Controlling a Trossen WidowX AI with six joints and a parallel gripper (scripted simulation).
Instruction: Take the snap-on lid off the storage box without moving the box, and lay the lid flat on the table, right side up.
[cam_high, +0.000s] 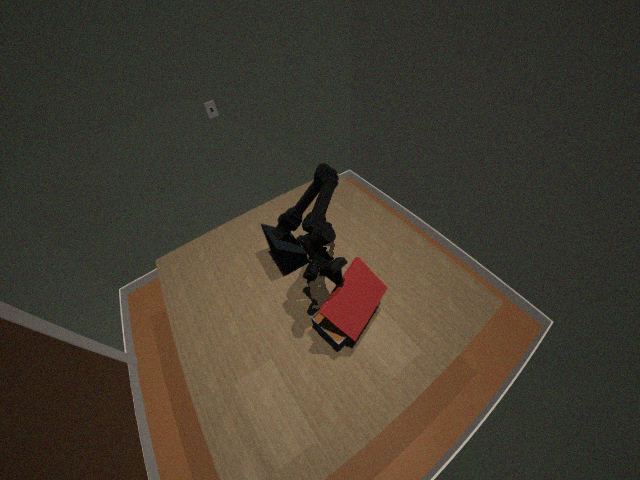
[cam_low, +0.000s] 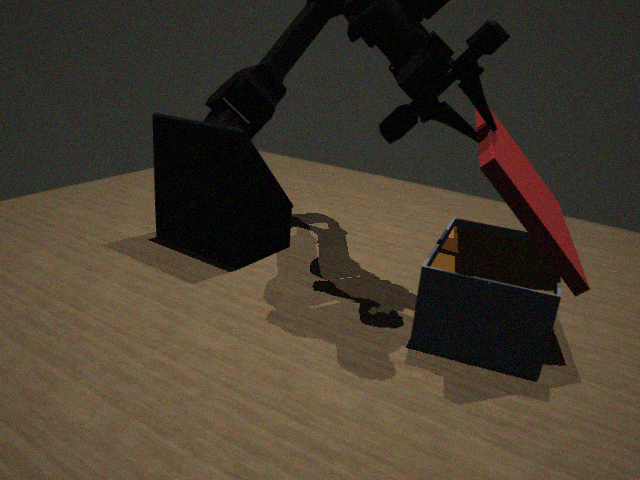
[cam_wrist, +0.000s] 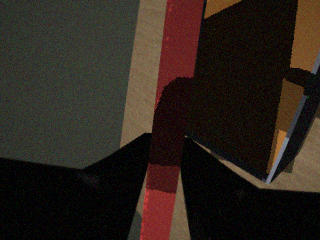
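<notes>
The red lid is 50 mm ahead of my gripper tip, 30 mm to the left of it and 60 mm below it. Also, from my gripper tip: storage box 40 mm ahead, 20 mm to the right, 180 mm below.
</notes>
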